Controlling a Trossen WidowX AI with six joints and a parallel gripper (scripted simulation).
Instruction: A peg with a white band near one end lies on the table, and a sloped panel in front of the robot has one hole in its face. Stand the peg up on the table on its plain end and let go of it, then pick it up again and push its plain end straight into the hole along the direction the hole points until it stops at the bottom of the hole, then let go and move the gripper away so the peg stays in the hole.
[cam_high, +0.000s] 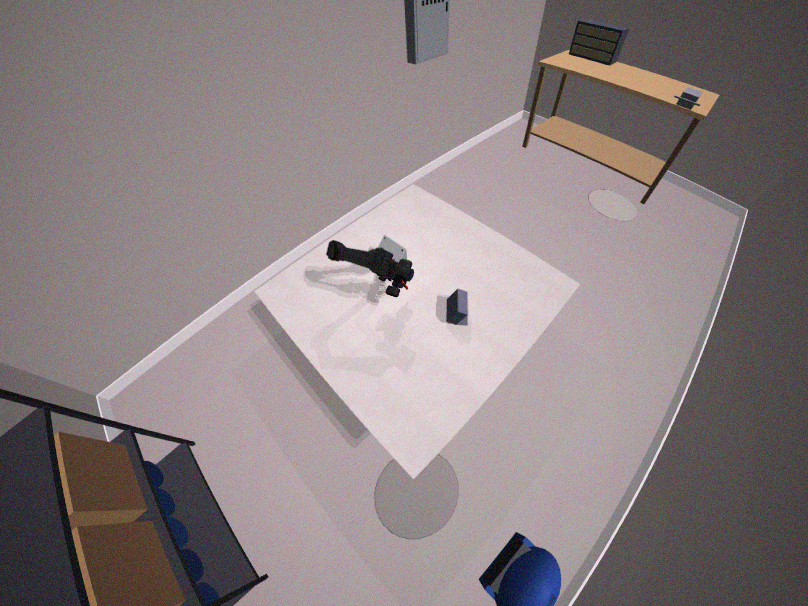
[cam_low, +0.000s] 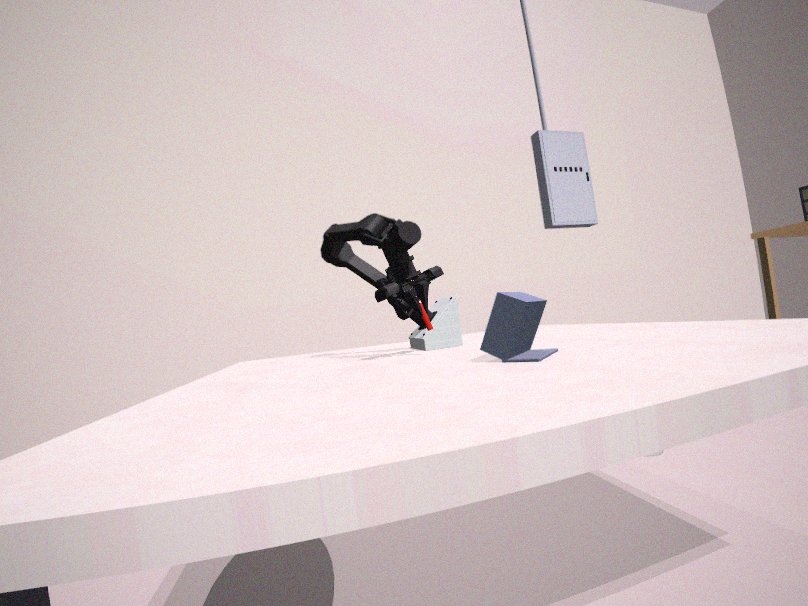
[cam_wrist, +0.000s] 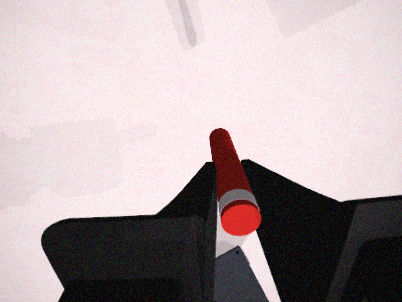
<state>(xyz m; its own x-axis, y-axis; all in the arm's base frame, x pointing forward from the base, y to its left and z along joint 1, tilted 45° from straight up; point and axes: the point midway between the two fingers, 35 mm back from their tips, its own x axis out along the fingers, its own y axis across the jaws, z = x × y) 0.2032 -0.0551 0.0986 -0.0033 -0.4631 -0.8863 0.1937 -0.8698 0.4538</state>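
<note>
The sloped panel lies 270 mm ahead of my gripper tip, 70 mm to the left of it and 40 mm below it. From my gripper tip the other things lie so: red peg 10 mm above.
</note>
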